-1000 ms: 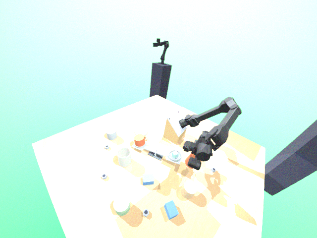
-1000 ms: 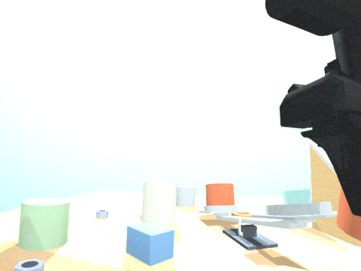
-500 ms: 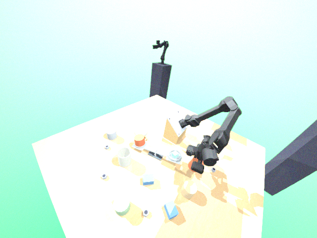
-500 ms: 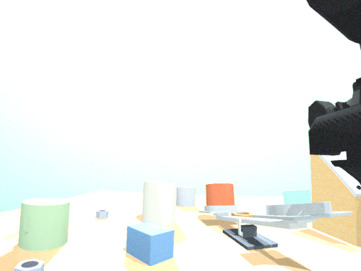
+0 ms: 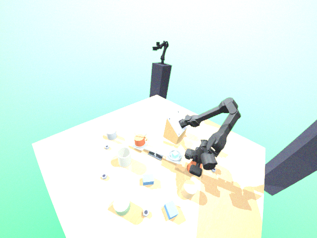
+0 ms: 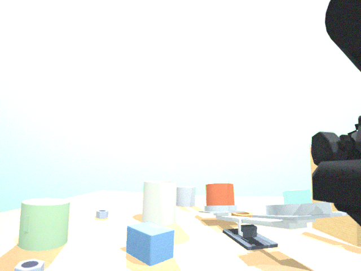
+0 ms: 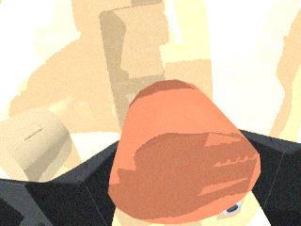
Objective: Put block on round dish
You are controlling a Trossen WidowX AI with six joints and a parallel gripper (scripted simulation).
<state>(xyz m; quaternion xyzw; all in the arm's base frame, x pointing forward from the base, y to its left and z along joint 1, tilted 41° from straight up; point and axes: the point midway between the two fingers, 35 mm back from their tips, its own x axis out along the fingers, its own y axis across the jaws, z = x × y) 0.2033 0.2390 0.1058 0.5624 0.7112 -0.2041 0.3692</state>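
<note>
My gripper tip is 5 cm short of the pale teal block, 13 cm to the left of it and 5 cm below it. The rest, counted from my gripper tip: green cylinder (42 cm ahead, 12 cm to the right); grey cylinder (22 cm ahead, 60 cm to the right); cream cup (27 cm ahead, 34 cm to the right, 1 cm above).
</note>
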